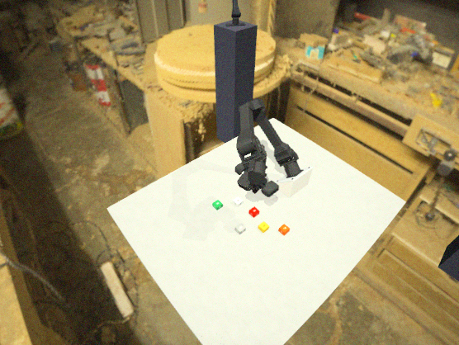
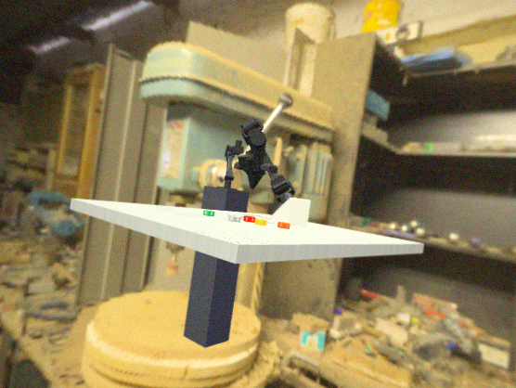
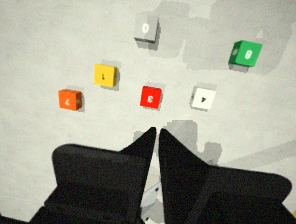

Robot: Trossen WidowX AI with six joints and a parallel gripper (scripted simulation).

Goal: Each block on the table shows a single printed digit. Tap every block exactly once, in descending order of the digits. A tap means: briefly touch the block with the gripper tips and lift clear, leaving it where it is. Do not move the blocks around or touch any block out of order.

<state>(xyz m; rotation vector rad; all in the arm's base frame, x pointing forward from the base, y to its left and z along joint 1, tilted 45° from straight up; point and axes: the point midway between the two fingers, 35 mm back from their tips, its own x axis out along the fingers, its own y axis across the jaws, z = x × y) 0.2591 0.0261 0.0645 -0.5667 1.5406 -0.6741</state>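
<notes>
Now: gripper tip 12 cm above the red block and 1 cm to the right of it. Also, from my gripper tip: yellow block 12 cm below, 9 cm to the left, 3 cm ahead; then white block 12 cm below, 8 cm to the right, 1 cm ahead; then grey block 12 cm below, 11 cm ahead, 3 cm to the left.
</notes>
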